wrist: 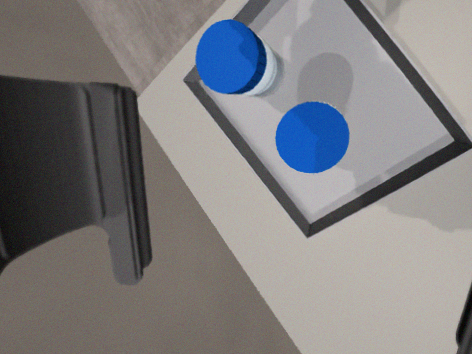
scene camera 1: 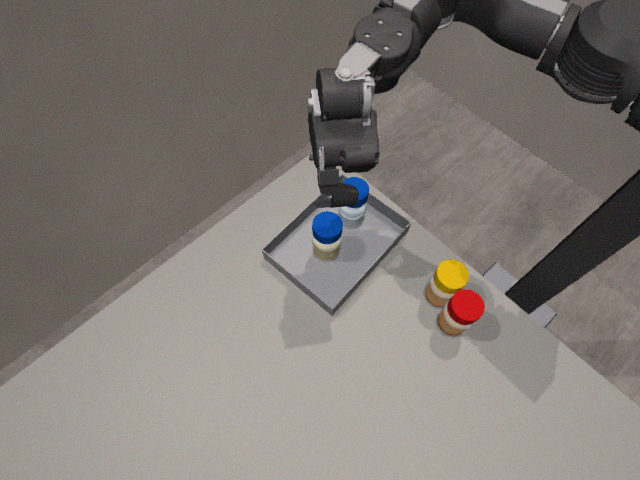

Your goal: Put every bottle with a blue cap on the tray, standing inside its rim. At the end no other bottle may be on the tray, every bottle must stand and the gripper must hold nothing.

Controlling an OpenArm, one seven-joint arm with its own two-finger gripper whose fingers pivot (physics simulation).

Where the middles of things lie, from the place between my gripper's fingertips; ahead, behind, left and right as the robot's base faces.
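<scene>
My gripper is 90 mm past the blue-capped bottle [scene camera 1: 352, 217], 30 mm to the left of it and 190 mm above it. Counting from my hand, I find the grey tray [scene camera 1: 330, 284] 20 mm behind and 220 mm below. The red-capped bottle [scene camera 1: 465, 307] is 190 mm below my hand, 260 mm to the left of it and 70 mm behind it, while the yellow-capped bottle [scene camera 1: 451, 275] is 90 mm behind my hand, 190 mm below it and 210 mm to the left of it.
</scene>
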